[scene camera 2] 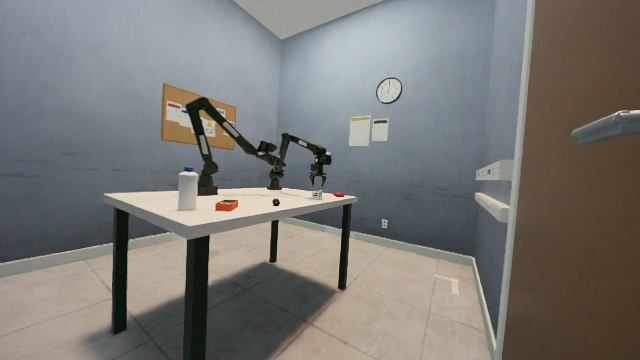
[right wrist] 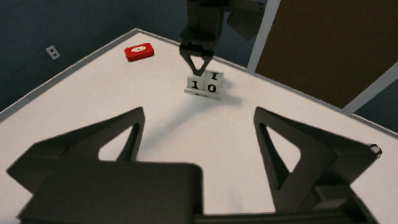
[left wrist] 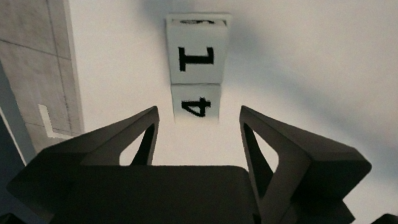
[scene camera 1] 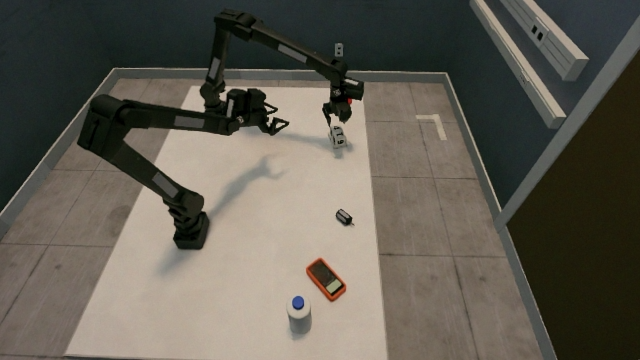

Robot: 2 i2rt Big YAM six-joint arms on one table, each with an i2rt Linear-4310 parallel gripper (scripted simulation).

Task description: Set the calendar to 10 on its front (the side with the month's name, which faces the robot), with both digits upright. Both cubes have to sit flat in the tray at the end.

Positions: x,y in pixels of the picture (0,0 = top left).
Labels:
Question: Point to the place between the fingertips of my left gripper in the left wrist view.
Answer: At 199,112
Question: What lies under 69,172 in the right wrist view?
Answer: My right gripper.

